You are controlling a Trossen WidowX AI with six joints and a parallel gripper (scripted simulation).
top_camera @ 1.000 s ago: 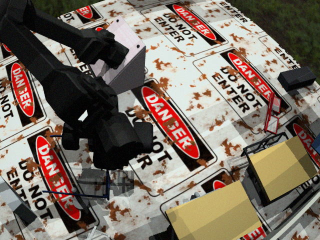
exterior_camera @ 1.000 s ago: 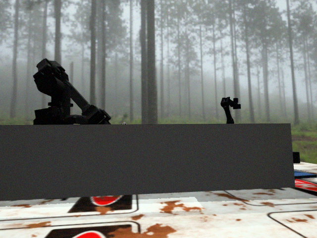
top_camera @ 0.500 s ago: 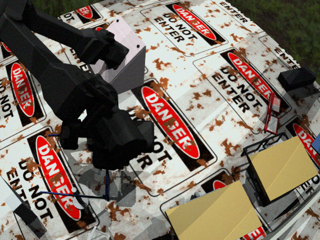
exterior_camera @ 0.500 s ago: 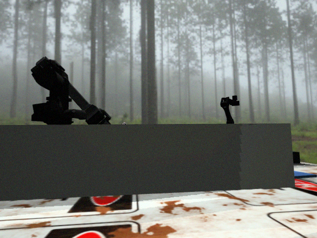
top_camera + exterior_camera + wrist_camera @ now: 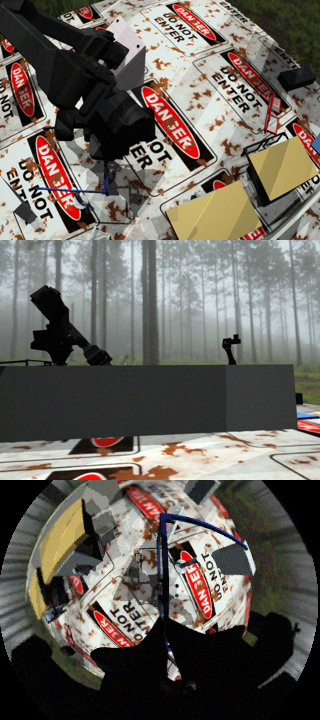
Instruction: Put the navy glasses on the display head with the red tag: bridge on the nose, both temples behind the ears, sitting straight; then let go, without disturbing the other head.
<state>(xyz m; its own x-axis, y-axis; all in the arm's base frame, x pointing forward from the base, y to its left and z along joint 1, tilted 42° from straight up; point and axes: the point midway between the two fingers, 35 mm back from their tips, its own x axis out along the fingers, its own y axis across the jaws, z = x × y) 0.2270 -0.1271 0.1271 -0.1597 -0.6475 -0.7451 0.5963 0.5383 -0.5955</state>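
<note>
Now: gripper tip 110 mm to the left of the metal peg, 90 mm above it and 30 mm short of it. The rest, counted from my gripper tip: display head 240 mm ahead, 80 mm to the left, 60 mm below; dark block 690 mm to the left, 130 mm ahead, 100 mm below; blue tag 540 mm to the left, 350 mm ahead, 110 mm below.
</note>
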